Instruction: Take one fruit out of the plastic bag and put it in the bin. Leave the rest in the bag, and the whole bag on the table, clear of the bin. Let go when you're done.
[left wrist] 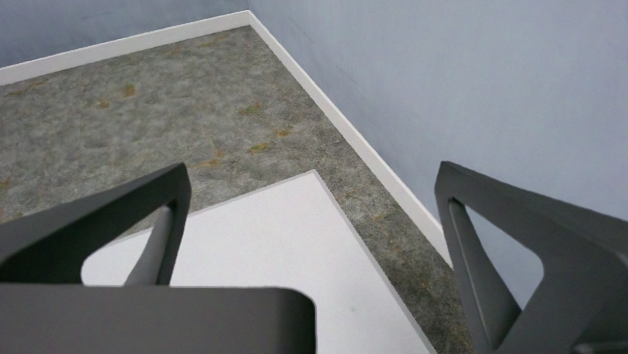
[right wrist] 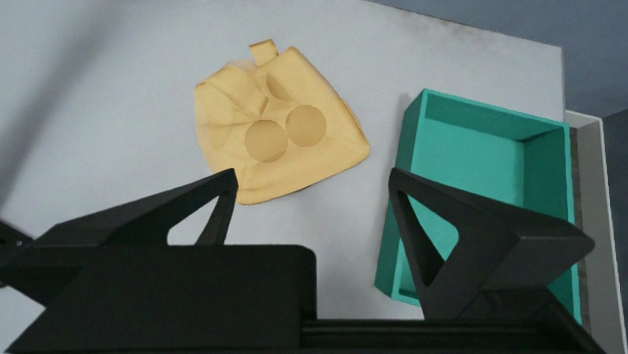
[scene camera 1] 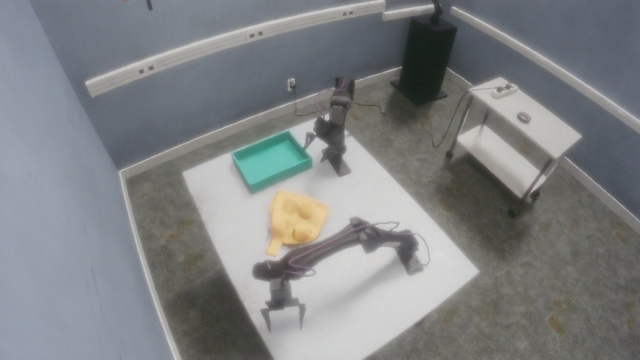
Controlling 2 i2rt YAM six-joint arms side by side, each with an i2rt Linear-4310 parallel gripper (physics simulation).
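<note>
A yellow plastic bag [scene camera 1: 316, 214] [right wrist: 310, 175] lies on the white table. Round fruit shapes show through it, two of them side by side [right wrist: 266, 141] [right wrist: 306, 125]. A teal bin [scene camera 1: 280, 181] [right wrist: 409, 132] stands apart from the bag, and no fruit shows in its visible part. My left gripper [scene camera 1: 282, 326] [left wrist: 312, 175] is open and empty near the table's edge at the bottom of scene camera 1, away from the bag. My right gripper [scene camera 1: 316, 151] [right wrist: 313, 176] is open and empty, raised beside the bin's right end in scene camera 1. The bag and bin do not show in the left wrist view.
The white table [scene camera 1: 400, 220] [left wrist: 260, 225] [right wrist: 125, 150] carries both arms. The left arm [scene camera 1: 325, 245] stretches low across the picture, in front of the bag. Blue walls stand beyond the table's edges. A white cart [scene camera 1: 545, 127] and a black cabinet [scene camera 1: 427, 60] stand on the floor beyond.
</note>
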